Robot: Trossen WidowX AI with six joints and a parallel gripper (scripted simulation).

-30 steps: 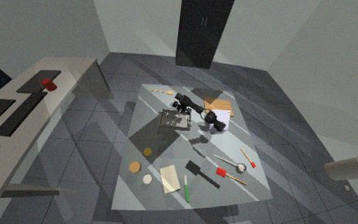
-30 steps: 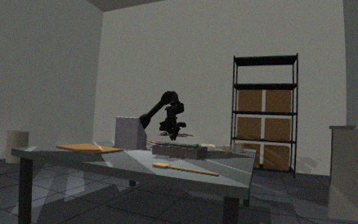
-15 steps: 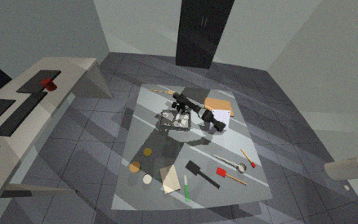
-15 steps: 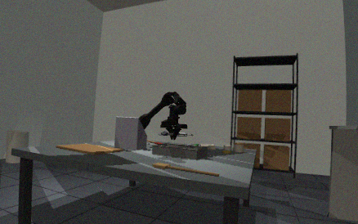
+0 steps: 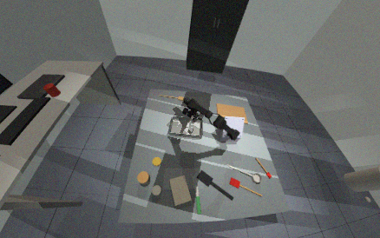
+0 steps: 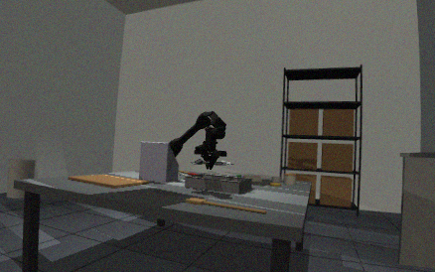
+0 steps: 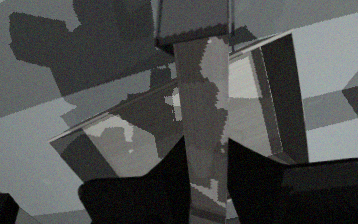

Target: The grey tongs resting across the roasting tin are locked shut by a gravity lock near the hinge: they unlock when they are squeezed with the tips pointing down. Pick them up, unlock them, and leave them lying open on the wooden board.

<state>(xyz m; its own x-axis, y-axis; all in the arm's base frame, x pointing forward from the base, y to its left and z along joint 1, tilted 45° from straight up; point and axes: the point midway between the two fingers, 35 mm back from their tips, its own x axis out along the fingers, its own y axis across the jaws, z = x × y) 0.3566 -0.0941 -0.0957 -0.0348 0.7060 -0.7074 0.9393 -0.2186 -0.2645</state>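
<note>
The roasting tin is 4 cm ahead of my gripper tip, 5 cm to the left of it and 7 cm below it. Also, from my gripper tip: black spatula (18 cm behind, 55 cm to the left, 10 cm below); yellow lock piece (1 cm behind, 2 cm to the right, 3 cm above); wooden board (49 cm behind, 20 cm to the right, 9 cm below).
</note>
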